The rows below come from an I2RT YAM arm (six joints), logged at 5 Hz.
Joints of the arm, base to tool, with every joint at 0 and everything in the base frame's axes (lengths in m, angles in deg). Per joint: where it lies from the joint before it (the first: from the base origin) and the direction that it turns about. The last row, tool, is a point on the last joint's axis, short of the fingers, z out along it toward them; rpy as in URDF.
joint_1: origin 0 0 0.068 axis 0 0 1
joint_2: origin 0.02 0.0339 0.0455 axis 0 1 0
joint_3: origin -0.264 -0.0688 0 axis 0 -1 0
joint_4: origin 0.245 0.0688 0.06 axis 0 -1 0
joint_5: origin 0.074 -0.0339 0.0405 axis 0 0 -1
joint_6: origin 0.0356 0 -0.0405 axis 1 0 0
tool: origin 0 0 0 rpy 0 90 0
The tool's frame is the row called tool.
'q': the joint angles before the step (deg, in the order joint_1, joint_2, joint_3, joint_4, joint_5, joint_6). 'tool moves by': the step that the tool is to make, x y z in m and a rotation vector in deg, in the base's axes. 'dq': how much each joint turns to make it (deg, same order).
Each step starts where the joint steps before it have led.
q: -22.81, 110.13, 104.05, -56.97, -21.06, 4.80
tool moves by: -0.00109, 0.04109, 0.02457, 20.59, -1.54, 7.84
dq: 3.94, -0.77, 3.86, -7.60, -19.56, 5.73
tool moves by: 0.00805, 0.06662, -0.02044, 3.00, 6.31, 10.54
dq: 9.61, 1.12, -2.33, -3.75, -1.61, -0.53
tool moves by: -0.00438, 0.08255, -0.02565, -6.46, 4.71, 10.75
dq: 12.64, 0.13, -4.65, 0.50, 6.94, 0.15
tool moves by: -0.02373, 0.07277, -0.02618, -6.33, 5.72, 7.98
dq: 11.80, 0.00, -5.17, 0.27, 5.90, 3.32
